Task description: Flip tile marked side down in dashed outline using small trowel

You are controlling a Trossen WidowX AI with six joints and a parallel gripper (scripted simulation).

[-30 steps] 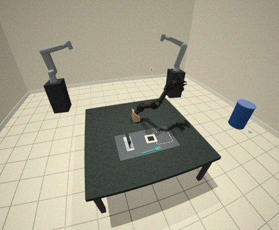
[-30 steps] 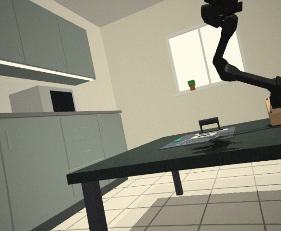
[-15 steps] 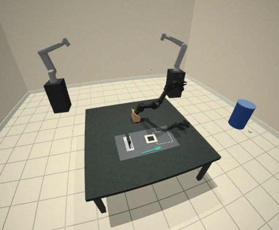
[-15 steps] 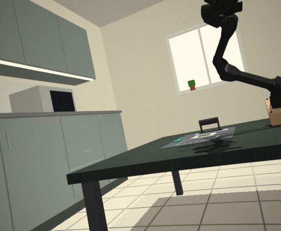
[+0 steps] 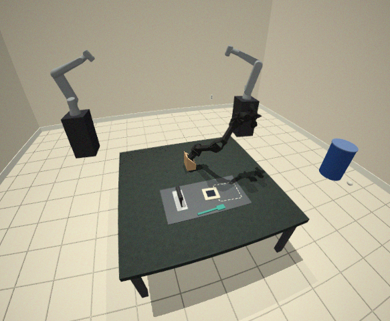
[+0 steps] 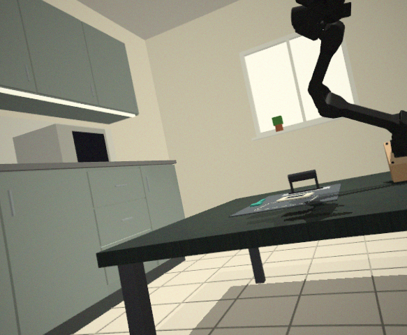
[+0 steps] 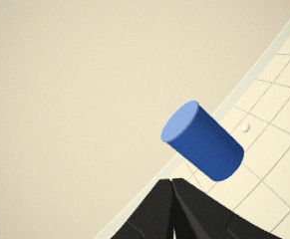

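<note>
Now: gripper tip 43 cm short of the teal trowel, 49 cm to the left of it and 50 cm above it. From my gripper tip the other things lie so: grey mat (30 cm ahead, 53 cm to the right, 52 cm below); tile (28 cm ahead, 48 cm to the right, 50 cm below).
</note>
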